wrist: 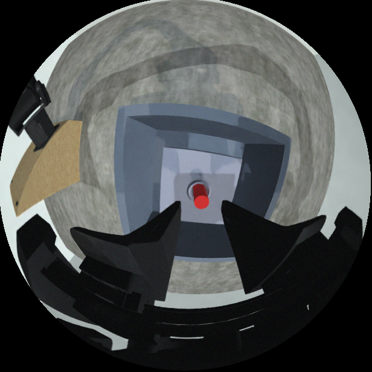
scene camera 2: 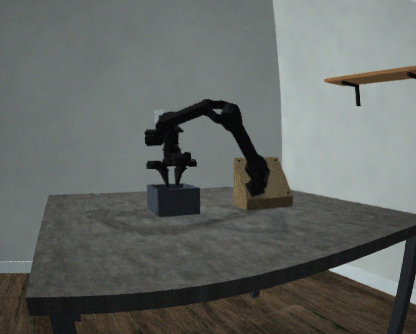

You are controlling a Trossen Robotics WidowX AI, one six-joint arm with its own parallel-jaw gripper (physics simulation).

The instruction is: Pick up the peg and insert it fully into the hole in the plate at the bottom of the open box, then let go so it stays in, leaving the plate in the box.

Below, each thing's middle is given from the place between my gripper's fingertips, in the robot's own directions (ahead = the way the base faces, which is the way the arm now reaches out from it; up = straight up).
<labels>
Now: the blue-grey box [scene camera 2: 163,201] 50 mm below my hand. The rest, counted from my hand: pale plate [wrist: 182,168]: 60 mm below.
</labels>
